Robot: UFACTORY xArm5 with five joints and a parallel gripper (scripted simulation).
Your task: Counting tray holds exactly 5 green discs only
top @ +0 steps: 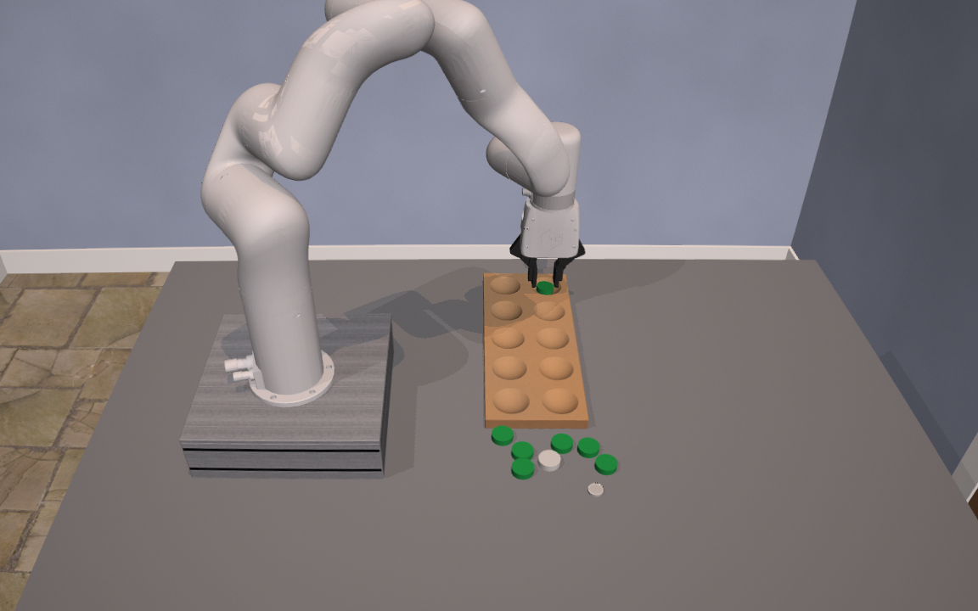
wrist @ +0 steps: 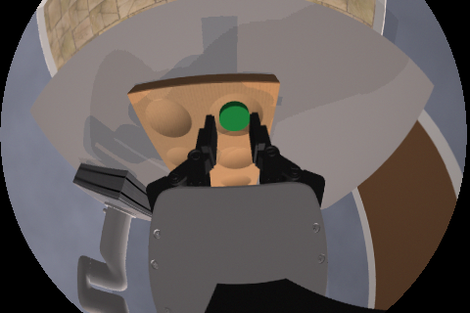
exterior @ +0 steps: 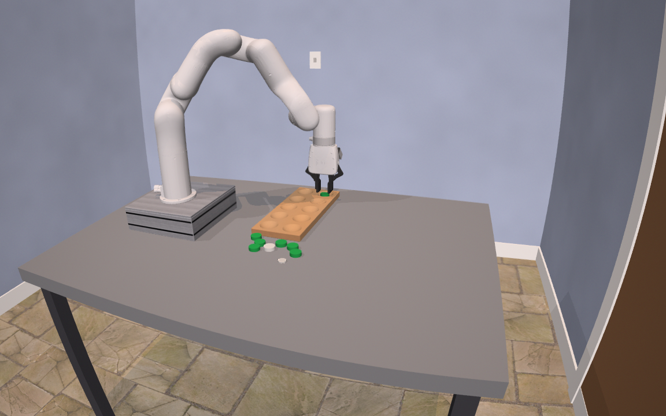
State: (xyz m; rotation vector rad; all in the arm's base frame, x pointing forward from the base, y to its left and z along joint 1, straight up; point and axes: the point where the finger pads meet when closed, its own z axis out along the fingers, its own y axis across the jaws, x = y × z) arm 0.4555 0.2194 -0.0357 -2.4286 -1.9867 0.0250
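Now: hand 60 mm past the smaller white disc, 450 mm to the left of it and 50 mm above it. Round my hand: wooden counting tray 70 mm behind, 140 mm to the right, 40 mm below.
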